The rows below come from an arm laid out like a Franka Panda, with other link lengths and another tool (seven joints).
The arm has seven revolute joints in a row. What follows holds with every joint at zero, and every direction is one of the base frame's. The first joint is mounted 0.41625 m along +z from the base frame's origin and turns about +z. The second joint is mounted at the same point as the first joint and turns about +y. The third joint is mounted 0.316 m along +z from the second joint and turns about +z. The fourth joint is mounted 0.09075 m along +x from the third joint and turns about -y. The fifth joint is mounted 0.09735 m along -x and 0.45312 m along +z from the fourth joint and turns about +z. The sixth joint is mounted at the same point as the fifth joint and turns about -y. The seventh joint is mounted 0.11 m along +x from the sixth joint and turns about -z. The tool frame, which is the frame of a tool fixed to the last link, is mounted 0.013 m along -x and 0.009 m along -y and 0.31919 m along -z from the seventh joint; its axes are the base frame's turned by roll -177.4, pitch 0 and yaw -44.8 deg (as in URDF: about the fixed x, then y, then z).
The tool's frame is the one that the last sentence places.
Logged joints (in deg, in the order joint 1, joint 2, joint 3, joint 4, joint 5, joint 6, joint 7), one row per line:
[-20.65 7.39 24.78 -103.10 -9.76 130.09 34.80]
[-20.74 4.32 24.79 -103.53 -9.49 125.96 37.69]
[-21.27 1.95 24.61 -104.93 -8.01 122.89 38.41]
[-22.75 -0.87 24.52 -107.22 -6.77 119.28 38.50]
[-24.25 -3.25 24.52 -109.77 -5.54 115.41 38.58]
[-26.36 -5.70 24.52 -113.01 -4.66 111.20 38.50]
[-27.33 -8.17 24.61 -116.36 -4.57 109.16 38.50]
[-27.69 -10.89 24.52 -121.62 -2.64 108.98 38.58]
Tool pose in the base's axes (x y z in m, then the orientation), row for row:
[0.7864 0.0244 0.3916 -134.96 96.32 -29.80]
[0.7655 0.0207 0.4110 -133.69 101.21 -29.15]
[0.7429 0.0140 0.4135 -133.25 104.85 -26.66]
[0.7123 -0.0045 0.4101 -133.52 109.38 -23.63]
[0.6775 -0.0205 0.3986 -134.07 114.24 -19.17]
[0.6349 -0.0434 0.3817 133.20 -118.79 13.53]
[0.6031 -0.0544 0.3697 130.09 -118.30 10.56]
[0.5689 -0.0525 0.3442 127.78 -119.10 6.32]
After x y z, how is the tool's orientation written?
As a rotation vector, in degrees.
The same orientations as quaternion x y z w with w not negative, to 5 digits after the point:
[-0.79707 0.56886 -0.17600 0.10051]
[-0.78264 0.59250 -0.17065 0.08546]
[-0.77427 0.60925 -0.15491 0.07290]
[-0.76544 0.62705 -0.13547 0.05049]
[-0.75646 0.64457 -0.10816 0.02460]
[0.74416 -0.66365 0.07559 0.00884]
[0.73809 -0.67120 0.05991 0.03357]
[0.73028 -0.68068 0.03612 0.04543]

